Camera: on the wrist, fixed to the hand. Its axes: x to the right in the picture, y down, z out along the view.
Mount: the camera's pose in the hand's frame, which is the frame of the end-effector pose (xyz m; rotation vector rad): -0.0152 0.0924 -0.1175 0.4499 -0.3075 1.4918
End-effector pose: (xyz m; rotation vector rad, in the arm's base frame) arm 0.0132 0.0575 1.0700 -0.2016 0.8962 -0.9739
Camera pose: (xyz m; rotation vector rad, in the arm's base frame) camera -0.0188 0.1494 0.9555 0.6330 0.3161 0.2827
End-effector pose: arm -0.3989 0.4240 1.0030 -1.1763 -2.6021 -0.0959
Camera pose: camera -0.2938 0.4539 1.1061 -2.5898 -1.1524 0.9277
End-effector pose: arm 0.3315 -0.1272 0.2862 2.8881 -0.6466 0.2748
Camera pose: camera 0.2611 -0.1795 0.4082 -1.5511 2.1857 -0.0862
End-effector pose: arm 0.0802 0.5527 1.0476 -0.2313 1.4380 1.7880
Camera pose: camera -0.0117 0.4399 1.0852 -1.4762 -1.6265 -1.9766
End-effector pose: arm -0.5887 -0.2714 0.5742 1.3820 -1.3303 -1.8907
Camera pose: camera -0.4934 -0.3512 0.6586 -0.0534 -2.0841 -0.7494
